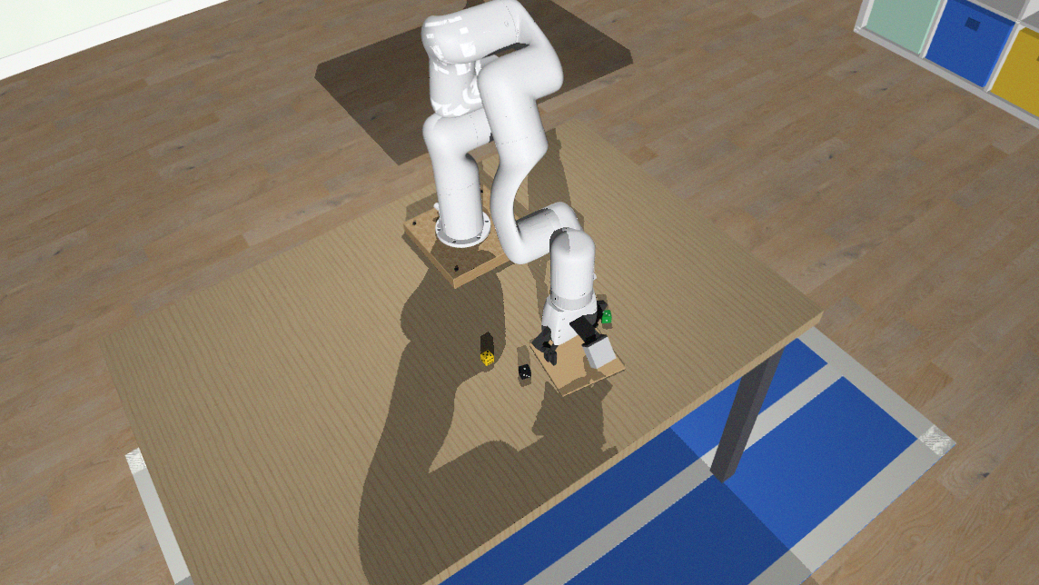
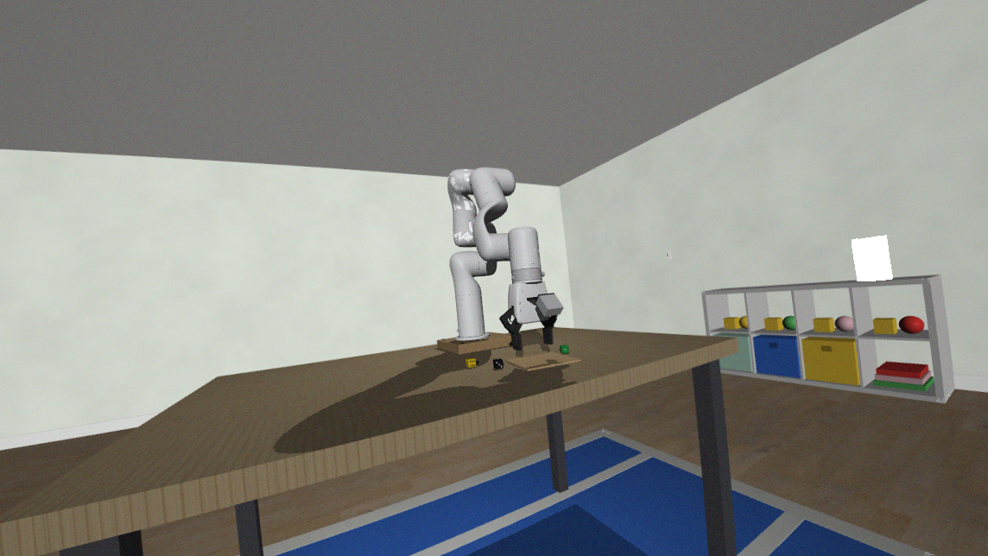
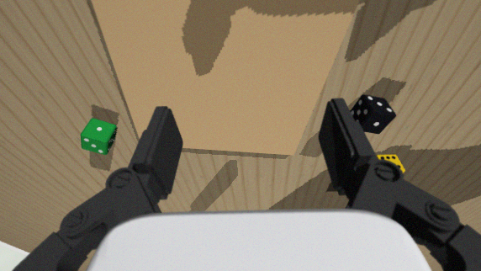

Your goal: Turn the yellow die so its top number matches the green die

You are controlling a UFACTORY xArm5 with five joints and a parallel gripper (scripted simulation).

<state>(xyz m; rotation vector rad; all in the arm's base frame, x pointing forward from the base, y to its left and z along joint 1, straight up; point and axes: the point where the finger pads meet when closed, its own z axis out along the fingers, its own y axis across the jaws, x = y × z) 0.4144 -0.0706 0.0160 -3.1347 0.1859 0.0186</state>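
The tan mat is 20 mm to the left of my hand and 50 mm below it. Round my hand: green die (20 mm behind, 130 mm to the left, 40 mm below); yellow die (110 mm behind, 120 mm to the right, 40 mm below); black die (40 mm behind, 90 mm to the right, 40 mm below).
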